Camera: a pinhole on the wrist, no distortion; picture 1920 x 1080 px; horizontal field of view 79.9 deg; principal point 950.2 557.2 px. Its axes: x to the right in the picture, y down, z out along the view. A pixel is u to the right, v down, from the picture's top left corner.
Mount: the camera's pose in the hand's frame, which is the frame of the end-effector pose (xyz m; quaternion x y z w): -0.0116 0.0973 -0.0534 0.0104 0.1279 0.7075 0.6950
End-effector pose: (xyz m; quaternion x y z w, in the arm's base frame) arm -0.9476 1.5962 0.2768 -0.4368 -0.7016 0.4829 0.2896
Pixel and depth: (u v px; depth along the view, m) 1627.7 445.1 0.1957
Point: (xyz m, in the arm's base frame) -0.9785 1.6218 0.0077
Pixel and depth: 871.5 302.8 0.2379
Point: -1.0863 1.6201 0.1011
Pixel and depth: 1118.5 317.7 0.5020
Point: -1.2775 1.6306 -0.1084
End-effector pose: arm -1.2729 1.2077 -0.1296 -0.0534 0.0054 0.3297 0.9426
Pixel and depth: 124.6 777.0 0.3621
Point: -1.2207 1.1663 0.2310
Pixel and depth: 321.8 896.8 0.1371
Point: -1.3216 1.2398 -0.0342
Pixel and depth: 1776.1 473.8 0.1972
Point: -1.4159 1.4514 -0.0468
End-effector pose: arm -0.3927 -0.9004 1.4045 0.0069 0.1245 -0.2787 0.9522
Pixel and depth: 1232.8 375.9 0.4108
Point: -0.0739 -0.7696 1.6636
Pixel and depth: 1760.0 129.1 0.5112
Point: 0.1877 -0.6124 1.6451
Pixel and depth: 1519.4 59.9 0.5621
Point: 0.2139 -0.7119 1.6843
